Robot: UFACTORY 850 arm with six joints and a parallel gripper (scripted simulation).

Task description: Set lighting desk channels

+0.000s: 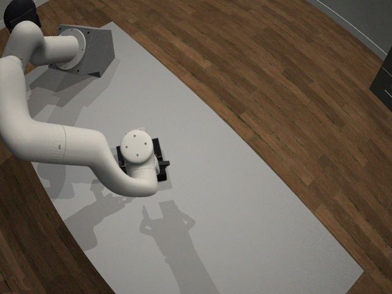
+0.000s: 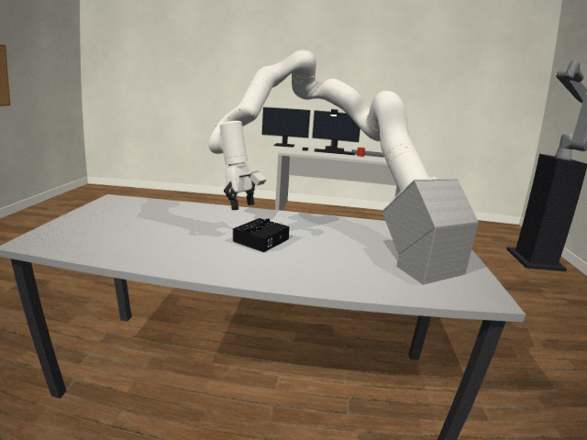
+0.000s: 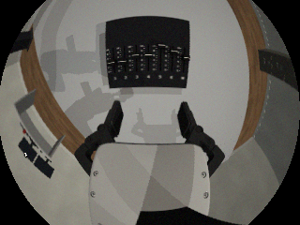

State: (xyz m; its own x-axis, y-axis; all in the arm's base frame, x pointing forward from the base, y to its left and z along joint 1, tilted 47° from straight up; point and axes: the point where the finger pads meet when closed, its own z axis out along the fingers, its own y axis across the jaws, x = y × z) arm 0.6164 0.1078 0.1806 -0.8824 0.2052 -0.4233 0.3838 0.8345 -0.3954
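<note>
My gripper is now 8 cm past the fader cap, 1 cm to the left of it and 6 cm above it.
</note>
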